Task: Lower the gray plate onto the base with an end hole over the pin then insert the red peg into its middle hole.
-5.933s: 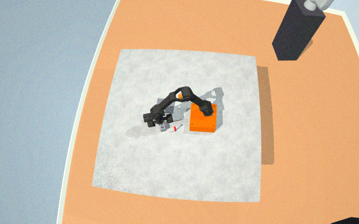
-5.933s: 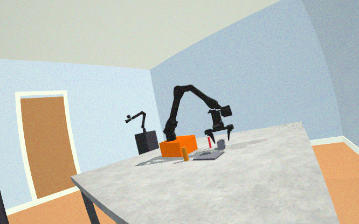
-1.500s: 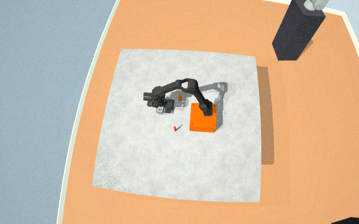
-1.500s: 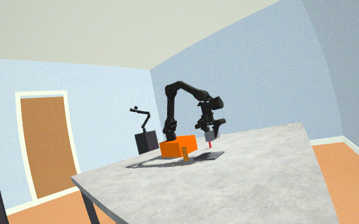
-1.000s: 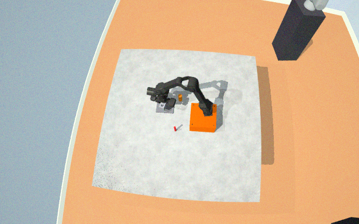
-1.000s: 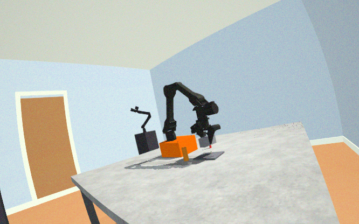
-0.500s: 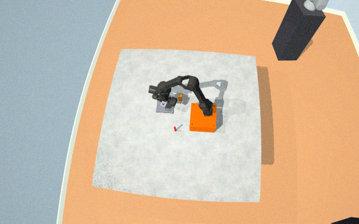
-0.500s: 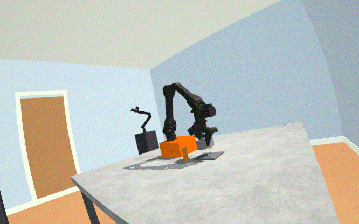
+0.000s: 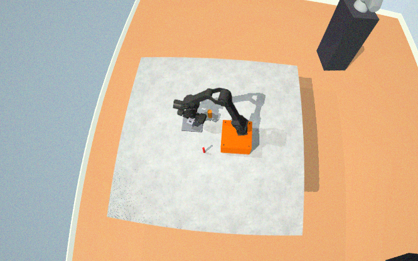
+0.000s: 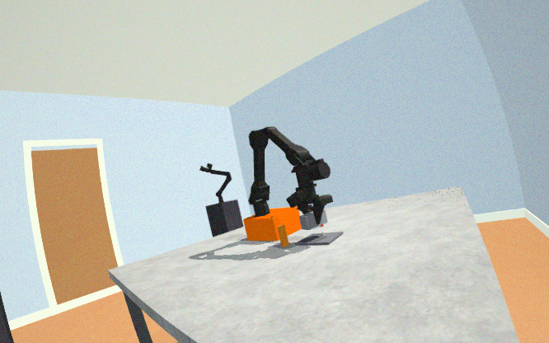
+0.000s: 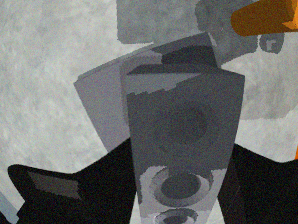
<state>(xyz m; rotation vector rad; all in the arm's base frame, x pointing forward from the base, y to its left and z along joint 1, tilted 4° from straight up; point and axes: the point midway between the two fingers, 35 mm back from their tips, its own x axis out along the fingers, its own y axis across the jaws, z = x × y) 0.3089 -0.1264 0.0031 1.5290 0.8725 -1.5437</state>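
Right now the gray plate is 30 mm above my gripper tip. The rest, counted from my gripper tip: red peg (60 mm behind, 210 mm to the left, 20 mm below); gray base (10 mm ahead, 10 mm to the left, 50 mm below).
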